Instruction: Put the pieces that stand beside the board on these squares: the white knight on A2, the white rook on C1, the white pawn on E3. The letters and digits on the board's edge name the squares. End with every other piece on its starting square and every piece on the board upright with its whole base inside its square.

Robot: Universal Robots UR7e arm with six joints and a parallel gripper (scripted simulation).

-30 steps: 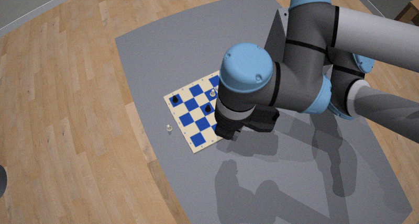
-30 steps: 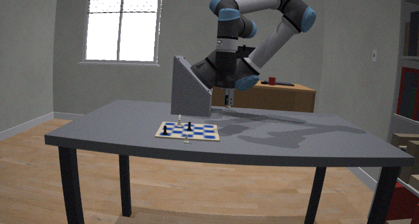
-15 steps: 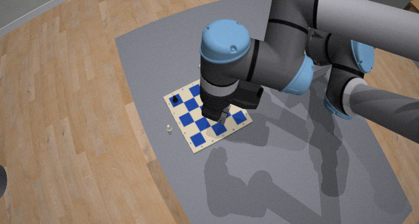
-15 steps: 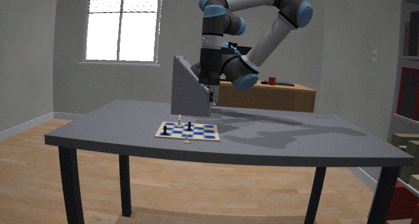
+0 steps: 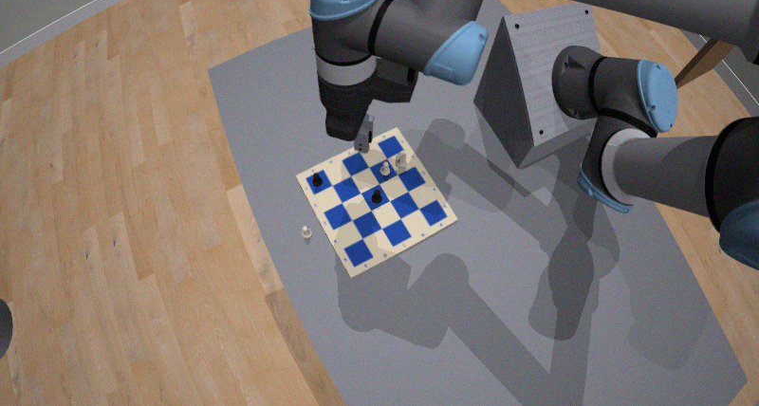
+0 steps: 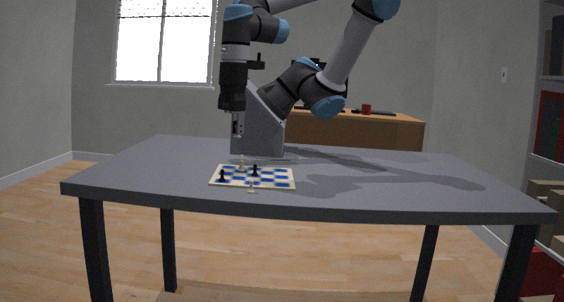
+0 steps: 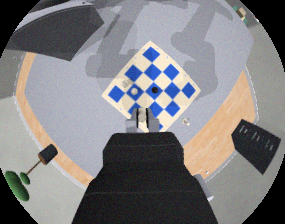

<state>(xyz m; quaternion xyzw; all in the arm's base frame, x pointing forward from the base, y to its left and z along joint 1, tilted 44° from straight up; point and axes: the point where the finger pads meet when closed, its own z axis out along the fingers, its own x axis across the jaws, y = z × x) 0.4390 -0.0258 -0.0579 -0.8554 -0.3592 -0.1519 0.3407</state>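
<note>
My hand is 50 mm to the right of the chessboard and 130 mm above it. From my hand the other things lie so: white rook: 10 mm below; white knight: 70 mm behind, 10 mm to the left, 110 mm below.
</note>
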